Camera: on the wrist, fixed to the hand. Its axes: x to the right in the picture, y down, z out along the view.
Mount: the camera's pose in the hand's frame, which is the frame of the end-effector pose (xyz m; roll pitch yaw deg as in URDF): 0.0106 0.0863 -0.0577 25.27 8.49 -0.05
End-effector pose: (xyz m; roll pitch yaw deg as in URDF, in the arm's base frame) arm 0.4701 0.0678 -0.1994 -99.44 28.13 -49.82
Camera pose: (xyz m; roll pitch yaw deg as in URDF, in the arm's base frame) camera 0.3988 0.0421 -0.2711 -78.45 26.37 -59.17
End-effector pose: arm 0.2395 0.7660 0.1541 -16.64 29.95 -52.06
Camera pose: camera 0.2728 0.8309 0.0795 6.88 38.03 -55.20
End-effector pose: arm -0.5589 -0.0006 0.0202 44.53 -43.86 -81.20
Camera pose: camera -0.4590 0.0207 0.0415 64.93 -37.52 -73.74
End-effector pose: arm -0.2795 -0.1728 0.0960 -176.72 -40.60 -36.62
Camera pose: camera -0.3539 -0.2290 0.1429 -150.98 -49.08 -37.28
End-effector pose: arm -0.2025 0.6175 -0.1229 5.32 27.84 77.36
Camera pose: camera -0.2946 0.6241 -0.1716 31.08 36.30 78.27
